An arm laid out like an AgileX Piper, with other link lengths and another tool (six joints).
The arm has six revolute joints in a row. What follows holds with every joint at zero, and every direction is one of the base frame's. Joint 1 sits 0.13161 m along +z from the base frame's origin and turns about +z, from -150 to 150 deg. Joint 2 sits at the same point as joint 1 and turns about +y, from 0 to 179.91 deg. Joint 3 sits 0.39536 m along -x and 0.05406 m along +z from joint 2 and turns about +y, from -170 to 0 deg. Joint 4 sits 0.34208 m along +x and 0.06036 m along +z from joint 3 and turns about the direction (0.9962, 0, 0.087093), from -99.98 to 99.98 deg. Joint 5 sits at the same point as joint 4 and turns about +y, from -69.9 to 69.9 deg. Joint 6 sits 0.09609 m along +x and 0.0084 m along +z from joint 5 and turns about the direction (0.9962, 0, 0.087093), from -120 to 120 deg. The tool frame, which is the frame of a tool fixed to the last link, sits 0.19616 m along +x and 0.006 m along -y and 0.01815 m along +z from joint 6; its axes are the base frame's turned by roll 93.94, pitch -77.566 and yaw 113.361 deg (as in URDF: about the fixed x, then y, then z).
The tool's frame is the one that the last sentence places.
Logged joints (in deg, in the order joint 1, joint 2, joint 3, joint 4, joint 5, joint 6), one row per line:
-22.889, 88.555, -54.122, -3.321, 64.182, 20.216
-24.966, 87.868, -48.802, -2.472, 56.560, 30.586
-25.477, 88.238, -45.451, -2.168, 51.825, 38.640
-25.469, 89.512, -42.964, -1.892, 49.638, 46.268
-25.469, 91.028, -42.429, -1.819, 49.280, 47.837
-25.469, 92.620, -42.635, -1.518, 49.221, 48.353
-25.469, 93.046, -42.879, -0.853, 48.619, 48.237
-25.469, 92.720, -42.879, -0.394, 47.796, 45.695
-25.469, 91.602, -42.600, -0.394, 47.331, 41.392
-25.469, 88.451, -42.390, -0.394, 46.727, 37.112
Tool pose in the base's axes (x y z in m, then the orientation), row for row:
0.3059, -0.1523, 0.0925, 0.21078, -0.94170, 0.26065, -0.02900
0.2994, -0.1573, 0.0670, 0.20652, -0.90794, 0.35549, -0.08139
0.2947, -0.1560, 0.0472, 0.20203, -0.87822, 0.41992, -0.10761
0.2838, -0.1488, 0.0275, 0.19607, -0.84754, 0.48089, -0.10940
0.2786, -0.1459, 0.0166, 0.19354, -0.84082, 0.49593, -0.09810
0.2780, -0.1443, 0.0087, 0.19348, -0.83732, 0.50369, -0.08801
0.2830, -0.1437, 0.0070, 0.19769, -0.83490, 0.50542, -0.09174
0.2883, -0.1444, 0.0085, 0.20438, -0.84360, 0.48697, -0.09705
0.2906, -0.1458, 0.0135, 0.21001, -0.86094, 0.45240, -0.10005
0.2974, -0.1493, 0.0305, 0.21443, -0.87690, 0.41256, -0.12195
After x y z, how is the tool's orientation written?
As a quaternion, w x y z.
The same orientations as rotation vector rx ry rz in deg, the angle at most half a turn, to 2 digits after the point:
-149.96, 41.51, -4.62
-144.91, 56.74, -12.99
-140.50, 67.18, -17.22
-136.03, 77.18, -17.56
-135.14, 79.71, -15.77
-134.58, 80.96, -14.15
-133.89, 81.05, -14.71
-134.80, 77.81, -15.51
-137.15, 72.07, -15.94
-139.37, 65.57, -19.38

